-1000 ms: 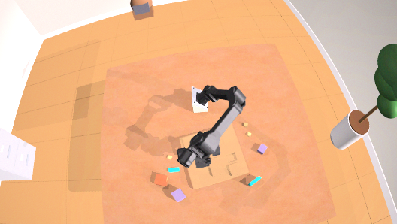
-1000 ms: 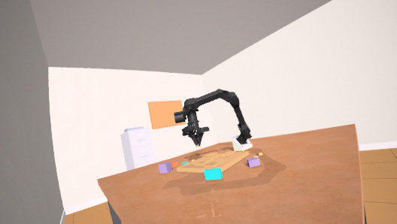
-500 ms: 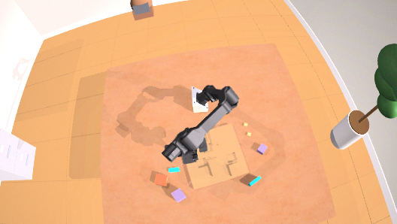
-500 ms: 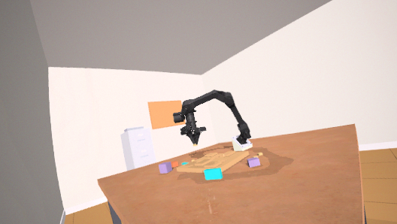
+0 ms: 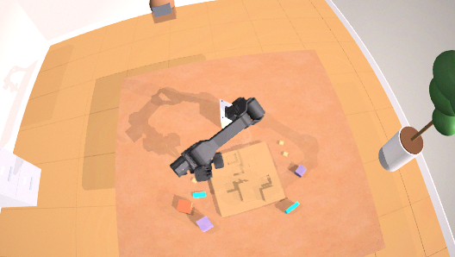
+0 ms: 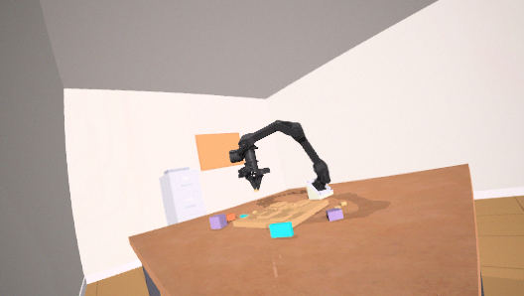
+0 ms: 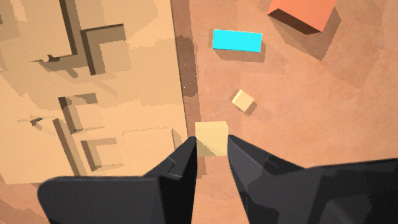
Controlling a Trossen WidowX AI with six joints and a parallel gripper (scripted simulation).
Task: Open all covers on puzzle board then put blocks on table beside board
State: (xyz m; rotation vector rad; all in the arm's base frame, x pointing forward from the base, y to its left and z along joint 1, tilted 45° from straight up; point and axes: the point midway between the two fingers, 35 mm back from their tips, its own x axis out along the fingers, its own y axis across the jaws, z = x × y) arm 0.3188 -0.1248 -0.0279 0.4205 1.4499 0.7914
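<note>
My gripper tip is now 110 mm above the cyan block, 80 mm short of it and 30 mm to the left of it. Round my gripper tip: orange block: 140 mm ahead, 100 mm below, 90 mm to the right.
</note>
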